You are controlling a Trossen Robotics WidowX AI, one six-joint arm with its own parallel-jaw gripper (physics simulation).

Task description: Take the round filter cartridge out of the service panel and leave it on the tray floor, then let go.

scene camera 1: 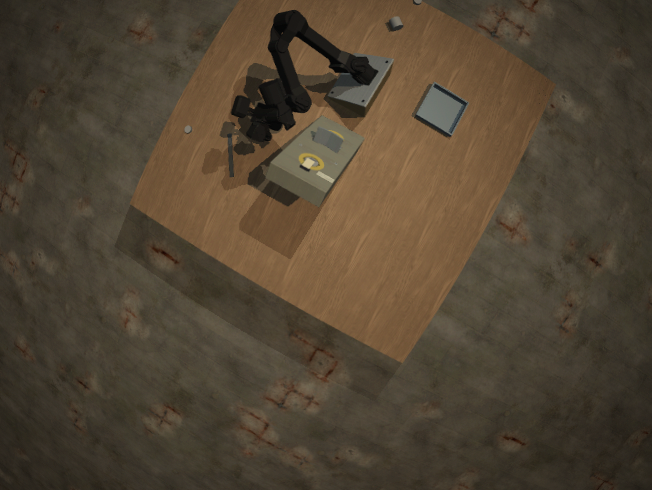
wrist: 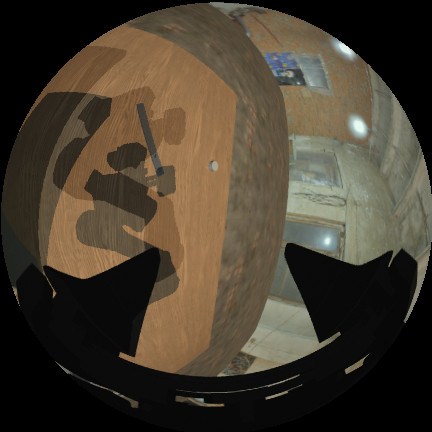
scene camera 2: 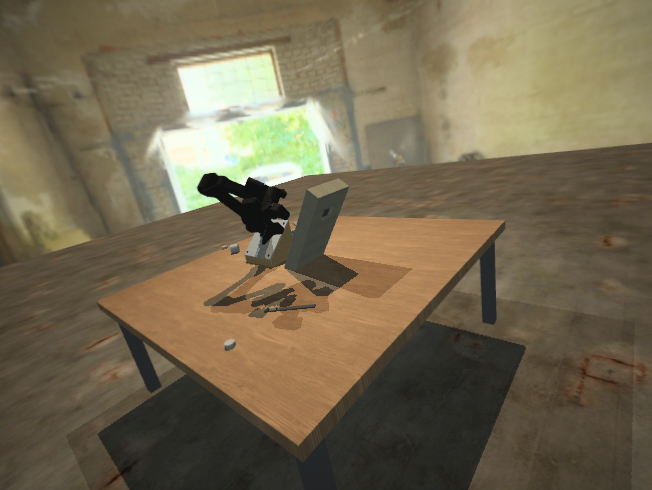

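The service panel [scene camera 1: 288, 158] [scene camera 2: 319, 231] is a grey-green slanted box. In scene camera 1 its face has a yellow ring [scene camera 1: 300, 157] around a cream block [scene camera 1: 308, 163], and a grey flap [scene camera 1: 327, 139] over part of a second ring. I cannot tell which part is the round filter cartridge. The shallow blue-grey tray [scene camera 1: 441, 109] stands to the right, and its floor is bare. My gripper [scene camera 1: 248, 119] [wrist: 223, 253] is open and empty, left of the panel and above the table. Its fingertips are hard to make out in scene camera 2.
A dark bar [scene camera 1: 230, 155] [scene camera 2: 289, 307] [wrist: 150, 139] lies on the table [scene camera 1: 400, 237]. A small pale disc [scene camera 1: 188, 129] [scene camera 2: 229, 344] [wrist: 213, 166] lies near the table edge. A grey cylinder [scene camera 1: 395, 23] [scene camera 2: 234, 248] lies beyond the arm's slanted base block [scene camera 1: 347, 93] [scene camera 2: 258, 259].
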